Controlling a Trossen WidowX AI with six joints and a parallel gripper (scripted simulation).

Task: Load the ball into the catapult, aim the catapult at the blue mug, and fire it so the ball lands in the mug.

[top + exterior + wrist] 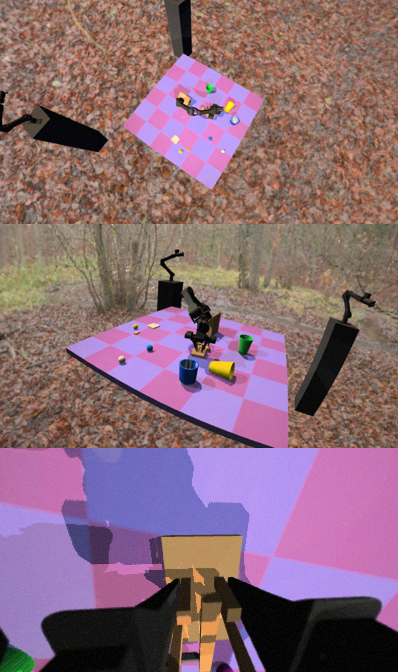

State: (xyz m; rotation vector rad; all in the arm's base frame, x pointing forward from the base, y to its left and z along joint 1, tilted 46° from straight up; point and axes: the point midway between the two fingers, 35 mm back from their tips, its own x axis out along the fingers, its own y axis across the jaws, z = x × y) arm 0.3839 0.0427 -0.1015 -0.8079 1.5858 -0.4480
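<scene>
Right now the small ball is 18 cm behind my gripper tip, 9 cm to the right of it and 2 cm below it. Also, from my gripper tip: blue mug (26 cm ahead, 7 cm to the left, 1 cm below); blue ball (27 cm to the right, 15 cm ahead, 2 cm below); wooden catapult (7 cm behind, 2 cm above).
</scene>
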